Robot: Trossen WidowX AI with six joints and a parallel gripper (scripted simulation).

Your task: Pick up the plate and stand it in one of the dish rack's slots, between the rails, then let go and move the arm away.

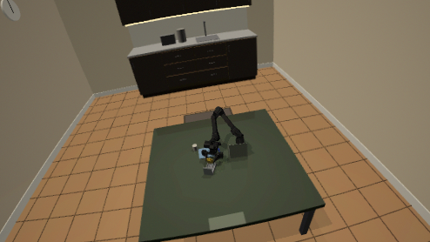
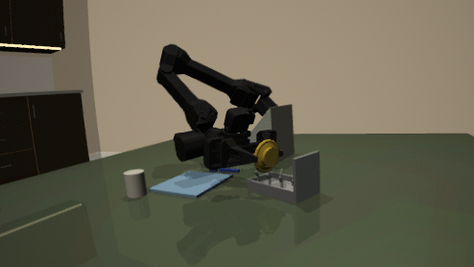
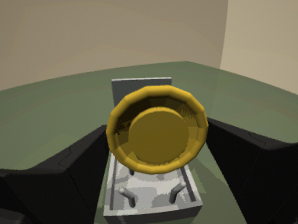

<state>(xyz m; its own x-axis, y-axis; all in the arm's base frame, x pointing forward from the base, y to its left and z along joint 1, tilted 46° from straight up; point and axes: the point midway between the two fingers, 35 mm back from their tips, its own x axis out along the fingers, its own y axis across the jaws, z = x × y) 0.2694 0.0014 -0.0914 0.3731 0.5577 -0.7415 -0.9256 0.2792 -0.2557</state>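
Now: the grey dish rack 40 mm below my gripper tip and 20 mm to the left of it. Round my gripper tip: yellow plate (10 mm to the right); blue stick (180 mm to the right, 100 mm behind, 60 mm below); light blue mat (190 mm to the right, 70 mm below, 20 mm ahead).
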